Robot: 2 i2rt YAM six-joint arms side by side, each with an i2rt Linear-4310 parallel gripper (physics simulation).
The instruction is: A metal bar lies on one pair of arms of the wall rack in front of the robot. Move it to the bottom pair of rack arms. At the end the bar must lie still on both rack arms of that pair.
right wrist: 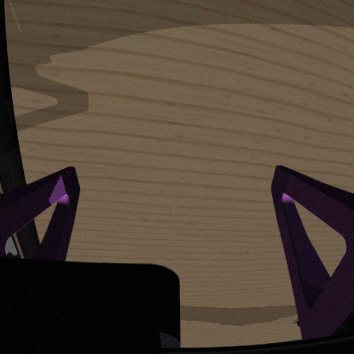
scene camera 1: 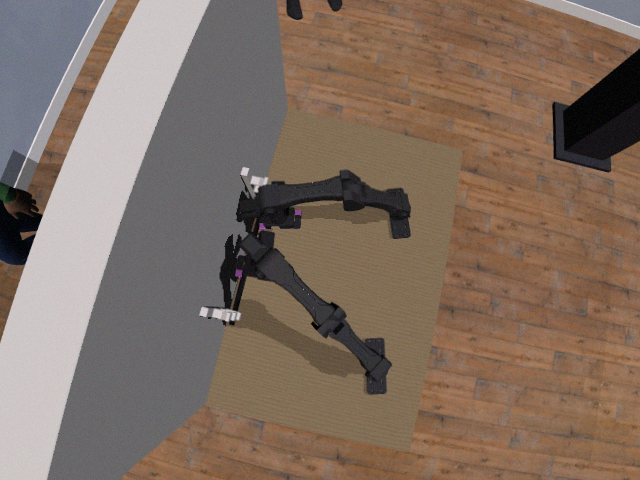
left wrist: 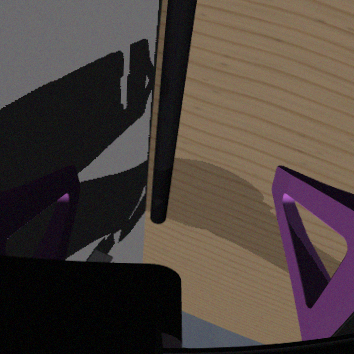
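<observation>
The metal bar, a long dark rod [scene camera 1: 240, 297] [left wrist: 171, 115], runs along the wall's foot in scene camera 1. Its lower end is at the white rack arms [scene camera 1: 221, 313]; its upper part is hidden under the robot arms. Which pair bears it I cannot tell. My left gripper [scene camera 1: 241, 269] [left wrist: 175, 176] is open above the bar; in the left wrist view the rod's rounded end shows between the spread purple fingers, with nothing gripped. My right gripper [scene camera 1: 280, 219] [right wrist: 174, 176] is open and empty, beside a dark strip at the right wrist view's left edge.
More white rack arms [scene camera 1: 245, 174] [scene camera 1: 258, 180] stand beyond the right arm's wrist. The grey wall [scene camera 1: 170, 206] rises at the left of both grippers. The two wrists are close together. A tan wood-grained mat [scene camera 1: 361, 268] [left wrist: 265, 100] [right wrist: 175, 100] lies below.
</observation>
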